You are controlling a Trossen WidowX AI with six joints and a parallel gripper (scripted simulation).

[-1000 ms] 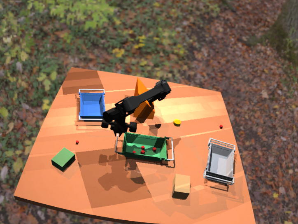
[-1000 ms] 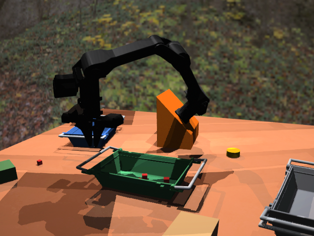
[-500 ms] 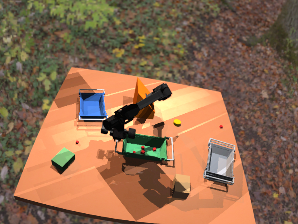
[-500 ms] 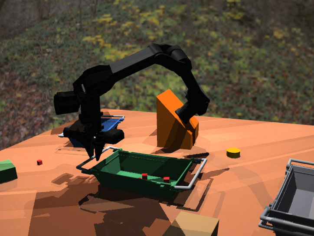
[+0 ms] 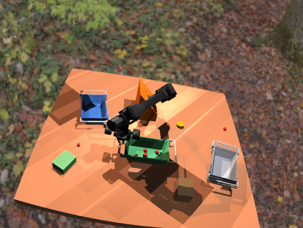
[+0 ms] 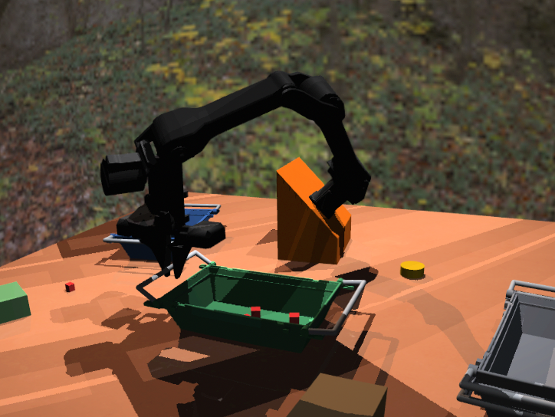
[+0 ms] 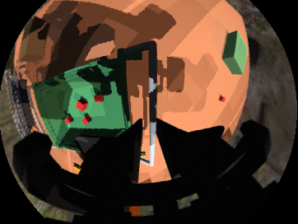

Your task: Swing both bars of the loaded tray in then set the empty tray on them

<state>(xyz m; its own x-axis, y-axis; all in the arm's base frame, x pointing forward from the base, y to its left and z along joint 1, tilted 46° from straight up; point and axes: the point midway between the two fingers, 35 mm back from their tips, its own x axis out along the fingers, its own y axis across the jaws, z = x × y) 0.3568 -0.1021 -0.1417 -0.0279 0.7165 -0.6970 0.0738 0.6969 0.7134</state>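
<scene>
Now: the blue tray 300 mm behind my gripper tip, 190 mm to the right of it and 20 mm below it. Round my gripper tip: yellow disc 380 mm to the left, 270 mm behind, 50 mm below; then tan box 340 mm to the left, 270 mm ahead, 30 mm below; then green box 300 mm to the right, 160 mm ahead, 40 mm below.
</scene>
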